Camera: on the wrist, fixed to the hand. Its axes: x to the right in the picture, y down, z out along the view.
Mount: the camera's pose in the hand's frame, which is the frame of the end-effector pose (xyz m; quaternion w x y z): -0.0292 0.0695 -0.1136 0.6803 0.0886 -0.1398 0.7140
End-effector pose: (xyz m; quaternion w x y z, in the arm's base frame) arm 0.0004 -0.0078 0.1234 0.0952 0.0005 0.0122 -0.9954
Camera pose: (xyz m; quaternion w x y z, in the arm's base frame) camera 0.0421 -0.0677 0.0082 0.7771 -0.1217 -0.0936 -0.6103
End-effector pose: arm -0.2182 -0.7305 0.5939 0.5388 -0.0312 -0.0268 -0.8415
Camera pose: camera -0.1456 -0.7421 0.4791 0.9663 -0.1103 -0.1458 -0.1810
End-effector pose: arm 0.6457 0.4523 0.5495 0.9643 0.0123 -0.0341 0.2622
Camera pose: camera 0.5921 0.5022 0.4345 0.4630 0.1061 -0.1436 0.8682
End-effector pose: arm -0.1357 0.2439 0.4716 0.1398 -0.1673 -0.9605 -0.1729
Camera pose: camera -0.0596 0.2543 0.5843 0.0991 -0.8114 -0.5688 0.0907
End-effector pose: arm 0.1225 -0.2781 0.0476 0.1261 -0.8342 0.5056 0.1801
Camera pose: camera 0.0680 -0.3311 0.1608 0.1018 -0.1702 0.9380 0.2844
